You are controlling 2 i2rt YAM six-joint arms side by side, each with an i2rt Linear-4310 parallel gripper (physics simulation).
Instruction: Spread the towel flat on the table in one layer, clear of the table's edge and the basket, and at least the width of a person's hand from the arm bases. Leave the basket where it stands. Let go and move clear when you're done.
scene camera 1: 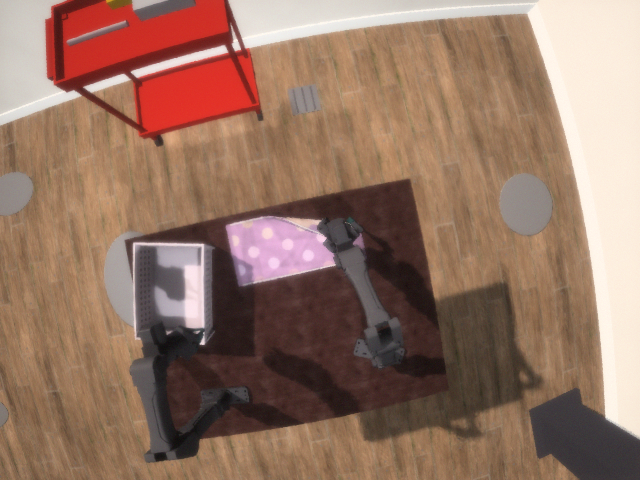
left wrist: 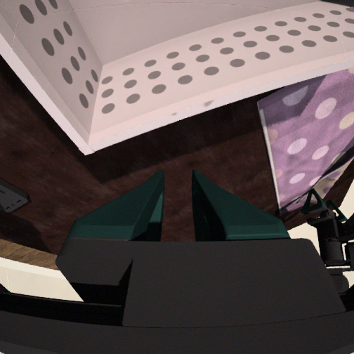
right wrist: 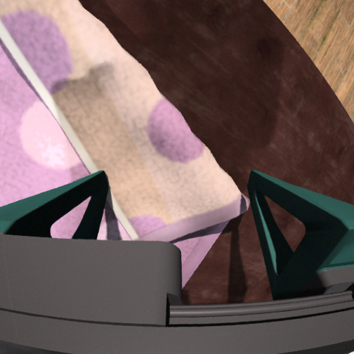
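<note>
The towel [scene camera 1: 273, 248] [left wrist: 312, 130] [right wrist: 115, 115] lies partly folded on the dark table [scene camera 1: 310, 330] [left wrist: 215, 135] [right wrist: 240, 85]. Its purple dotted face shows beside a tan strip with purple dots, and a white hem runs between them. My right gripper [scene camera 1: 338, 223] [left wrist: 320, 194] [right wrist: 177, 178] is wide open above the towel's right end; a folded corner shows between and below its fingers. The arm hides part of that end in the scene view. My left gripper [scene camera 1: 199, 336] [left wrist: 177, 177] is nearly closed, with nothing between its fingertips, beside the basket's near corner.
The white perforated basket [scene camera 1: 208, 289] [left wrist: 145, 122] stands upright at the table's left, with a strip of table between it and the towel. The towel's upper side lies near the table's far edge. A red cart [scene camera 1: 196, 98] stands on the floor beyond the table.
</note>
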